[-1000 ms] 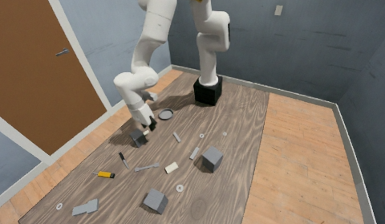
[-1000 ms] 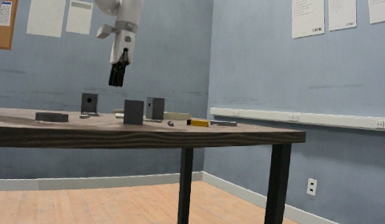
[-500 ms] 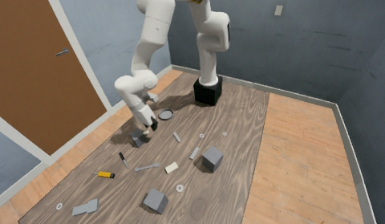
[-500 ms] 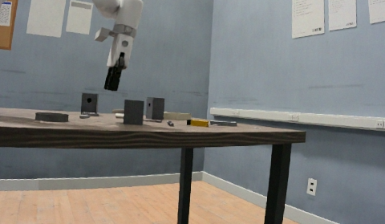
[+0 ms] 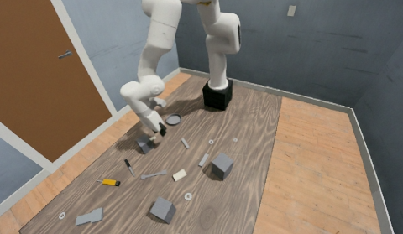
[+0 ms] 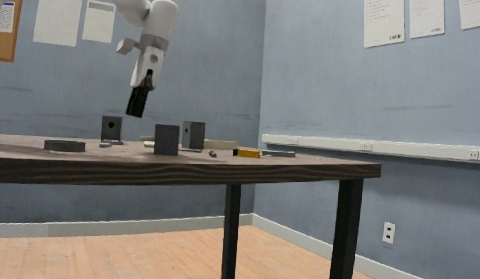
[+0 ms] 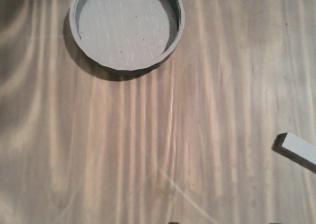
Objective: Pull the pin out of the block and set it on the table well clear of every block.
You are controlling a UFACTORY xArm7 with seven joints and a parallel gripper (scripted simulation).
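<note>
My gripper is now 7 cm above the cream pin, 6 cm to the left of it and 3 cm short of it. Round my hand: round dish: 17 cm behind, 10 cm below, 3 cm to the right; grey block: 7 cm to the right, 7 cm below, 5 cm ahead; short bar: 11 cm to the left, 10 cm below, 4 cm behind.
</note>
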